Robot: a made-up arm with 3 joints. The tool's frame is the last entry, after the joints.
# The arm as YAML. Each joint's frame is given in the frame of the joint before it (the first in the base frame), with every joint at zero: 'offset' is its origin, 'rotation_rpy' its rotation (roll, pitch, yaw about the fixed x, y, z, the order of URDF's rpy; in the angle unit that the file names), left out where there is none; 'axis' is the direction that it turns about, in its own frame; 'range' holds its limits. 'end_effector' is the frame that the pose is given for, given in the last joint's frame.
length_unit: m
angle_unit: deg
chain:
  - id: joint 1
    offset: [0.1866, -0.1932, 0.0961]
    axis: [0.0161, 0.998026, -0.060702]
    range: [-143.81, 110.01]
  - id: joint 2
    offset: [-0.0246, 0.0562, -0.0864]
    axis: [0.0, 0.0, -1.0]
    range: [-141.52, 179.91]
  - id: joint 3
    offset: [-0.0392, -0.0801, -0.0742]
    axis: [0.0, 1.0, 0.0]
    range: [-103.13, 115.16]
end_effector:
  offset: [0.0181, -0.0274, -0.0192]
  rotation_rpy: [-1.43, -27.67, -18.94]
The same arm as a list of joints. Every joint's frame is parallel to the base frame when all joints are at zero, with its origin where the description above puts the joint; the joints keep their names.
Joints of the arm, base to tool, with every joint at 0 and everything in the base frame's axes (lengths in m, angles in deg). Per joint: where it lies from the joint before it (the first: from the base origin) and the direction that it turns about. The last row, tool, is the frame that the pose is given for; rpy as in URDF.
joint 1: xyz 0.1866 -0.1932 0.0961 axis 0.0161 0.998026 -0.060702
joint 2: xyz -0.0246 0.0562 -0.0864 axis 0 0 -1
joint 3: xyz -0.0392 -0.0801 -0.0742 axis 0 1 0
tool: xyz 0.0181 -0.0274 -0.0192 rpy -1.43 -27.67 -18.94
Joint limits (deg, base to tool): -143.81..110.01 -141.52..179.91 -103.13..115.16

